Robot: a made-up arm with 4 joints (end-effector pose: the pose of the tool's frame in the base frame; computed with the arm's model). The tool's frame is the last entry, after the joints.
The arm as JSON. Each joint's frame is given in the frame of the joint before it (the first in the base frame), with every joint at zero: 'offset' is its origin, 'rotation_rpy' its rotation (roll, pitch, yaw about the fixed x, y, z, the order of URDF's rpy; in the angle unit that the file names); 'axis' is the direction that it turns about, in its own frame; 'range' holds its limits. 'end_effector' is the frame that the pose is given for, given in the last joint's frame.
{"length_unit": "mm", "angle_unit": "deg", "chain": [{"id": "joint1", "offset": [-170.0, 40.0, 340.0], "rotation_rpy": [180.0, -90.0, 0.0], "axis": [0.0, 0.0, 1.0], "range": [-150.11, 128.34]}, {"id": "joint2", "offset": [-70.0, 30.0, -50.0], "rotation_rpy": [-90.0, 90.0, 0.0], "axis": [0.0, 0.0, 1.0], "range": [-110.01, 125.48]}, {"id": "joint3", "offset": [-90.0, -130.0, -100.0], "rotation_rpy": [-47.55, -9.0, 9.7], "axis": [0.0, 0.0, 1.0], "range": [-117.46, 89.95]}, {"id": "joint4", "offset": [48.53, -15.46, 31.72], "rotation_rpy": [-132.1, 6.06, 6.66], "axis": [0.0, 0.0, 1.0], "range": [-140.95, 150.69]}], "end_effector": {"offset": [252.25, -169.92, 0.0], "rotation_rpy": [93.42, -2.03, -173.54]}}
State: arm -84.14 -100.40 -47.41 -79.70
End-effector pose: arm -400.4 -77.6 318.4 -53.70 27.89 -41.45
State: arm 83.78 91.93 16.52 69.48
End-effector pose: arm -391.2 365.3 396.1 100.48 -3.30 -36.79
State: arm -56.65 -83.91 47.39 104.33
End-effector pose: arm -1.7 241.0 303.0 -83.30 24.09 -158.12
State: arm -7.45 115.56 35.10 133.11
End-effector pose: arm -515.2 40.9 39.6 10.69 -9.69 22.09
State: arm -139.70 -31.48 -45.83 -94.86
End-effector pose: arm -172.8 -185.0 519.2 -105.11 40.29 14.94
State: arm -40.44 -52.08 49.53 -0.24
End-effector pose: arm -353.5 51.4 55.3 -39.36 -12.43 -34.79
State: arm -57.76 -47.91 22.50 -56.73
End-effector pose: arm -232.6 -209.1 131.0 -68.83 -22.06 19.56
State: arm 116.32 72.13 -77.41 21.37
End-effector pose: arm -506.8 145.9 150.1 68.71 -26.34 2.51
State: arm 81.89 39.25 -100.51 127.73
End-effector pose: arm -200.8 -247.8 624.2 117.97 68.66 -175.17
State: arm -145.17 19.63 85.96 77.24
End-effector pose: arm -314.1 -271.5 207.8 -88.59 -16.35 19.24
